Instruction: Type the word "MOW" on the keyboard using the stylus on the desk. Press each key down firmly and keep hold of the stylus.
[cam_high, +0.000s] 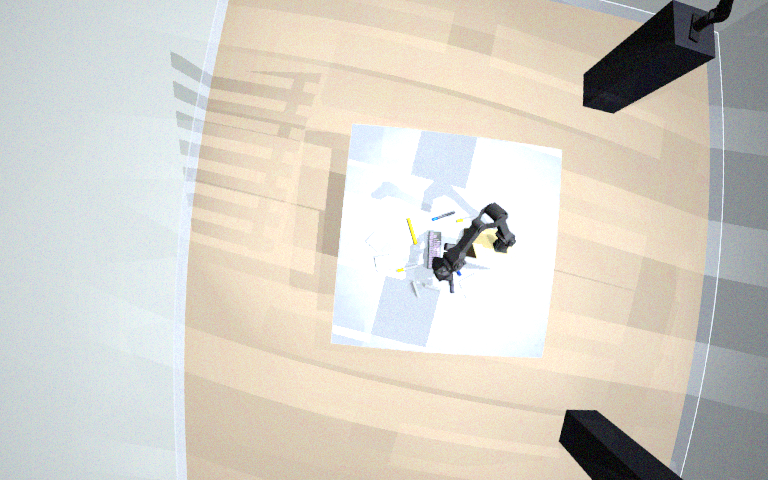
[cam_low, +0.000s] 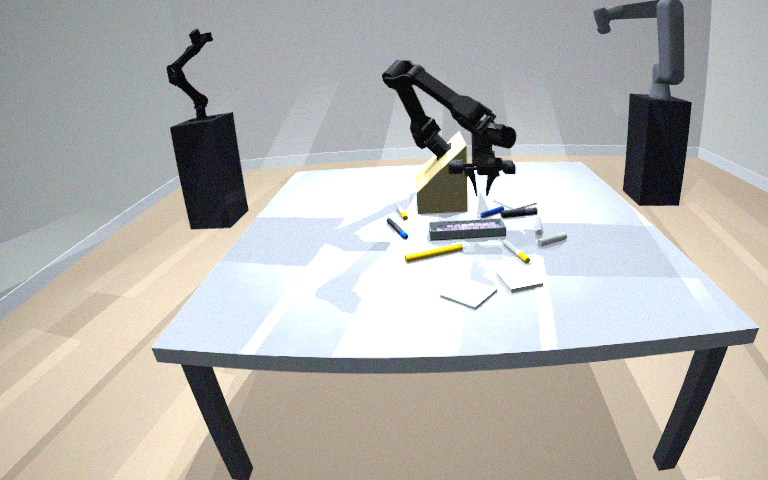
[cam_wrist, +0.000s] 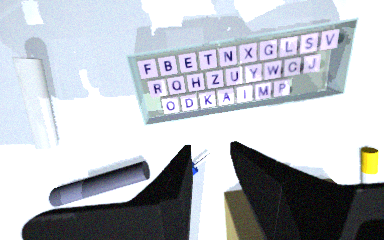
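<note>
My gripper tip is 90 mm above the blue stylus, 80 mm past it and 20 mm to the right of it. From my gripper tip the other things lie so: yellow marker: 180 mm ahead, 140 mm to the right, 90 mm below; then dark grey pen: 130 mm to the left, 90 mm below, 90 mm behind; then blue-tipped pen: 230 mm to the right, 90 mm below, 30 mm ahead.
</note>
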